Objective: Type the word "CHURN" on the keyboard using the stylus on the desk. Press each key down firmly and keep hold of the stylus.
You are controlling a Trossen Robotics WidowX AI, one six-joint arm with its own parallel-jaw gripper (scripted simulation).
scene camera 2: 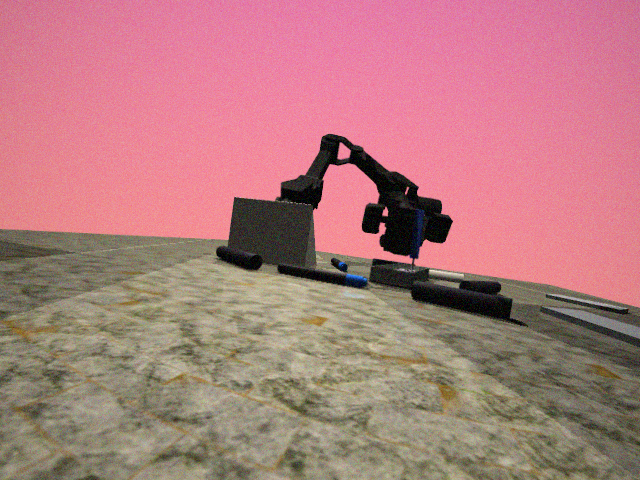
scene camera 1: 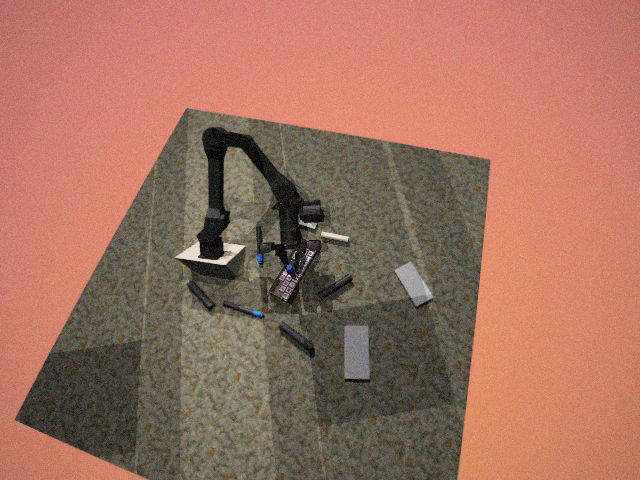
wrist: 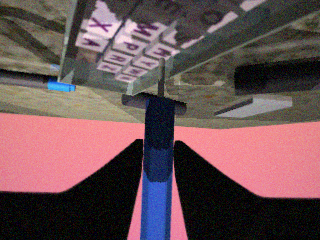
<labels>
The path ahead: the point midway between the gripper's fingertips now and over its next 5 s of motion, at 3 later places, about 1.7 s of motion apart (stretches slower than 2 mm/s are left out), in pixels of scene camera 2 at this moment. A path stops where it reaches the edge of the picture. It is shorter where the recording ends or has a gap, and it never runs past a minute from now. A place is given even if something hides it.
The gripper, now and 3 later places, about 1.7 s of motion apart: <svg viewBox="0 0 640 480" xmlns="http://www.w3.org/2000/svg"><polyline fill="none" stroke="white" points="416,243 413,229 410,244 412,228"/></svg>
</labels>
